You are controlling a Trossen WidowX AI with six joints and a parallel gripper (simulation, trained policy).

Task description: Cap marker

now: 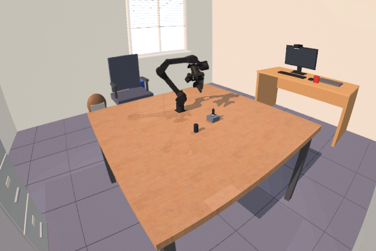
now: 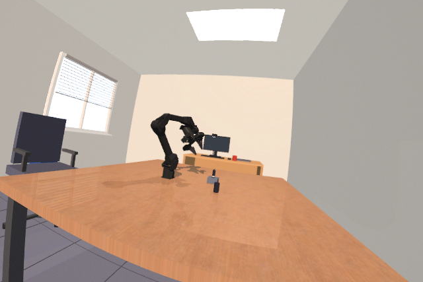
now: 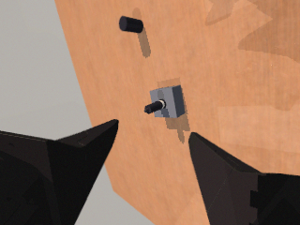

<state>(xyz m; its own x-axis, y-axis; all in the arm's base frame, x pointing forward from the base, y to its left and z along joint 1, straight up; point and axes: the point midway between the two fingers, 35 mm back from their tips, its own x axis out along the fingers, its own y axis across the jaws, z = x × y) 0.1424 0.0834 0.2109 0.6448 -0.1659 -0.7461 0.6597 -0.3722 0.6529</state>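
Now: gripper tip 17 cm short of the dark cap, 18 cm to the left of it and 16 cm above it. Round my gripper tip: grey holder block: 11 cm ahead, 1 cm to the left, 17 cm below.
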